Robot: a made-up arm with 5 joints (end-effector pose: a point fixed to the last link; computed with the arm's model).
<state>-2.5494 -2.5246 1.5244 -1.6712 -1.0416</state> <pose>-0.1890 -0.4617 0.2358 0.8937 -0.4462 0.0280 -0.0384</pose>
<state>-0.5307 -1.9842 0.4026 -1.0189 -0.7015</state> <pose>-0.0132 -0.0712 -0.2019 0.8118 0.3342 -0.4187 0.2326</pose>
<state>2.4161 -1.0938 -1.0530 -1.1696 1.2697</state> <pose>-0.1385 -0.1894 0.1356 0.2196 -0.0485 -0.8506 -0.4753</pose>
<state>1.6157 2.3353 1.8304 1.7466 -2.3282</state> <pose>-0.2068 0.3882 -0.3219 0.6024 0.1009 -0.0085 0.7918</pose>
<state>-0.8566 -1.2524 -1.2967 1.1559 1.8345</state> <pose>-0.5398 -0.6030 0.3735 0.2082 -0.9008 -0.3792 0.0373</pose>
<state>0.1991 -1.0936 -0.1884 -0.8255 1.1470</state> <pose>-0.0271 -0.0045 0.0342 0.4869 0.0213 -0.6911 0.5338</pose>
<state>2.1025 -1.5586 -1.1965 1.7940 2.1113</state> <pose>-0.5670 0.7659 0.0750 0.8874 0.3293 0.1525 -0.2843</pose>
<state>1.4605 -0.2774 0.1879 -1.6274 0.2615</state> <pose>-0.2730 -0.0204 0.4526 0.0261 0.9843 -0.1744 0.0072</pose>
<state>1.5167 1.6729 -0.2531 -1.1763 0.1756</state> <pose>-0.0786 -0.0557 0.2799 0.1584 0.7929 0.5750 0.1248</pose>
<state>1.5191 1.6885 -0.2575 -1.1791 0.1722</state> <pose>-0.0763 -0.0555 0.2810 0.1558 0.7892 0.5808 0.1248</pose>
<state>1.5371 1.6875 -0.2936 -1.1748 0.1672</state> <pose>-0.0781 -0.0500 0.2779 0.1533 0.7993 0.5666 0.1289</pose>
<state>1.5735 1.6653 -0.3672 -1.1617 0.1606</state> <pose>-0.0832 -0.0373 0.2702 0.1503 0.8252 0.5272 0.1361</pose>
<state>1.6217 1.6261 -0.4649 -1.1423 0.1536</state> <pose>-0.0876 -0.0185 0.2608 0.1465 0.8597 0.4683 0.1419</pose>
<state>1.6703 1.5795 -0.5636 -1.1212 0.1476</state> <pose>-0.0877 0.0021 0.2528 0.1420 0.8926 0.4035 0.1427</pose>
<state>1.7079 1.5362 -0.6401 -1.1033 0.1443</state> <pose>-0.0844 0.0189 0.2474 0.1385 0.9165 0.3484 0.1393</pose>
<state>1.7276 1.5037 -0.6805 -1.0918 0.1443</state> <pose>-0.0815 0.0284 0.2442 0.1376 0.9297 0.3138 0.1353</pose>
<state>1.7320 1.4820 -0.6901 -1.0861 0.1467</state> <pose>-0.0809 0.0317 0.2422 0.1392 0.9349 0.2980 0.1330</pose>
